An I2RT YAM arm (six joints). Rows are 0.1 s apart.
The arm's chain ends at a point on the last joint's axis. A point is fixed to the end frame.
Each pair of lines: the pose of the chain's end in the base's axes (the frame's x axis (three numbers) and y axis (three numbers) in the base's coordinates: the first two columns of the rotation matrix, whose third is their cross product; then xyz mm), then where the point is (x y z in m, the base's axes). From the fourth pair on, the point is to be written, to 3 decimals.
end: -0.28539 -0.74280 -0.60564 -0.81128 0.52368 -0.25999 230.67 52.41 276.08
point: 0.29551 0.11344 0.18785
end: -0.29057 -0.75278 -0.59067 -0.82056 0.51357 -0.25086 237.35 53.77 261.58
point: 0.29996 0.11421 0.17136
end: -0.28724 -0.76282 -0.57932 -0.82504 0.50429 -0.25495 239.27 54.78 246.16
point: 0.30114 0.11442 0.15490
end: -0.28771 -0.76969 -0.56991 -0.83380 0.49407 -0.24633 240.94 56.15 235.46
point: 0.301 0.116 0.143
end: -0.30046 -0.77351 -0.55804 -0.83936 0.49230 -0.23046 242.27 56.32 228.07
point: 0.300 0.115 0.134
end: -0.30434 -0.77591 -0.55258 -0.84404 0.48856 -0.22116 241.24 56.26 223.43
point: 0.298 0.115 0.128
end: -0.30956 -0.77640 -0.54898 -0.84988 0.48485 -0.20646 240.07 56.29 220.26
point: 0.295 0.116 0.124
